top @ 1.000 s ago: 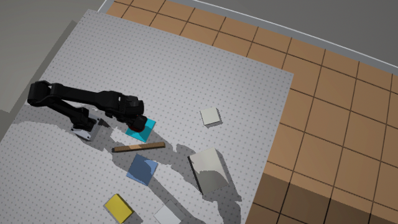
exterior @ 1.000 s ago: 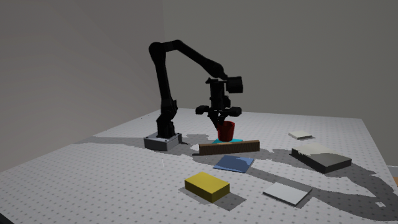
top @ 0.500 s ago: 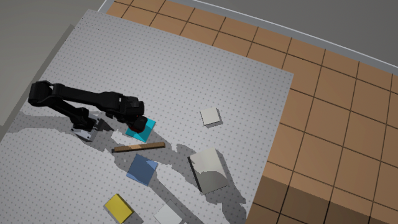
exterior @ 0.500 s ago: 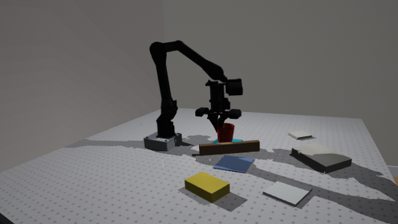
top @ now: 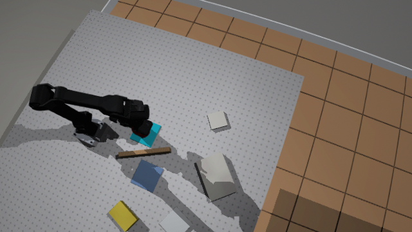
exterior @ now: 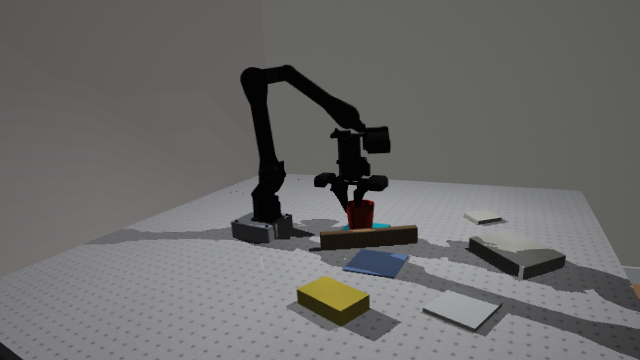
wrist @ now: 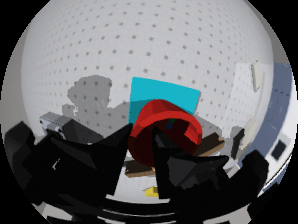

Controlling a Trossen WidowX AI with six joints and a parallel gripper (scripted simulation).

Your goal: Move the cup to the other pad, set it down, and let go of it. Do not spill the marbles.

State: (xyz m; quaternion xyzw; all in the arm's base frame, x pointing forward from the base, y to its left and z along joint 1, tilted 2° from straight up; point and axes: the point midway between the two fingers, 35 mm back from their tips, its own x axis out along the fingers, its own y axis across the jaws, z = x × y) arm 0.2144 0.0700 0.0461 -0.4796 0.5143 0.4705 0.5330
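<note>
Right now my gripper tip is 20 mm short of the dark red cup, 10 mm to the left of it and 10 mm above it. Round my gripper tip: small white tile 340 mm ahead, 150 mm to the left, 40 mm below; cyan pad 50 mm below, 30 mm ahead; wooden bar 100 mm to the right, 70 mm ahead, 40 mm below.
</note>
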